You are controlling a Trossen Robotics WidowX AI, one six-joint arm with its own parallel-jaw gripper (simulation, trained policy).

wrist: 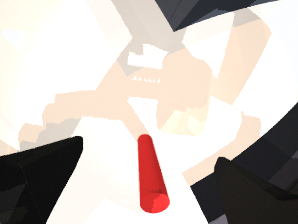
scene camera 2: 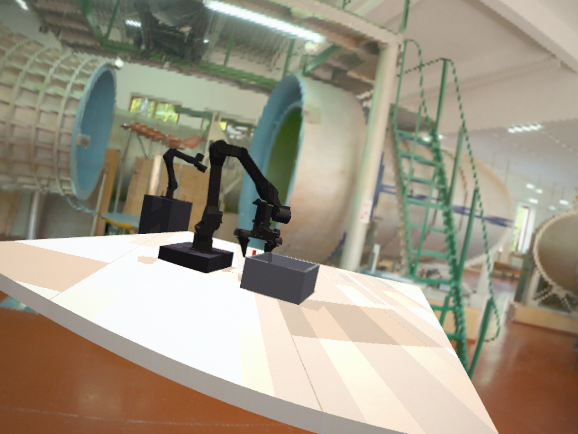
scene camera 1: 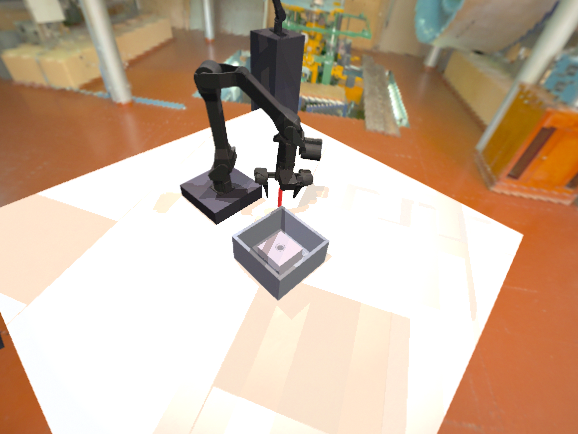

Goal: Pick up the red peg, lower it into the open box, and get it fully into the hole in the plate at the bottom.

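Scene camera 1 shows the gripper (scene camera 1: 280,197). The wrist view has the gripper (wrist: 151,155) in it too. Scene camera 2 shows that same gripper (scene camera 2: 254,259) as well. As for the things, there's a red peg (wrist: 153,195), and there's a grey box (scene camera 1: 245,243). You'd also find, in scene camera 2, the grey box (scene camera 2: 288,279).
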